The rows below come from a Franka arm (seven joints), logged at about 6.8 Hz.
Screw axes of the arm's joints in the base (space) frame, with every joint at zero. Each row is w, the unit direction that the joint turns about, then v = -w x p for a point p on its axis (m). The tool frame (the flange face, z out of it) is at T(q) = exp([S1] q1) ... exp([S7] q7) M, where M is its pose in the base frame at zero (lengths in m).
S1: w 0 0 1 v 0 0 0
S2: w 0 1 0 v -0.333 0 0
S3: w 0 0 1 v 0 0 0
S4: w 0 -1 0 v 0.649 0 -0.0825
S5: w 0 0 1 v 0 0 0
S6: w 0 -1 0 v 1.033 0 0
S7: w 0 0 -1 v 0 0.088 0
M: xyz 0.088 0 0.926 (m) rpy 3.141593 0 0 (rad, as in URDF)
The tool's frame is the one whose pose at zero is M.
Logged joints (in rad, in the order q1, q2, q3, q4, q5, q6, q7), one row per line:
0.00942 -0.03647 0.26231 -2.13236 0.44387 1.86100 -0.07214
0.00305 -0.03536 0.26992 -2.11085 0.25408 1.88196 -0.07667
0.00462 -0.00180 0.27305 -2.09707 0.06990 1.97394 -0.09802
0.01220 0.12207 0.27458 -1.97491 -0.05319 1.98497 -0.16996
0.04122 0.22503 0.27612 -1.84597 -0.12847 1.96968 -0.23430
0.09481 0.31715 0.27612 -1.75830 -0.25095 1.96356 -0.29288
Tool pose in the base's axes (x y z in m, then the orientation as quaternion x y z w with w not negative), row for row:
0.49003 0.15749 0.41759 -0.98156 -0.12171 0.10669 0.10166
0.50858 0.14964 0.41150 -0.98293 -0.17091 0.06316 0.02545
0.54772 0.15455 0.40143 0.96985 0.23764 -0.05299 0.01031
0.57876 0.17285 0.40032 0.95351 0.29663 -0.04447 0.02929
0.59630 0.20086 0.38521 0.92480 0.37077 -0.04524 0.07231
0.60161 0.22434 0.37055 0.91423 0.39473 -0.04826 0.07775
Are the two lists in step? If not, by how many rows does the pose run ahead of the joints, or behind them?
The pose runs 1 row ahead of the joints: the pose in row i belongs to the joints in row i + 1.
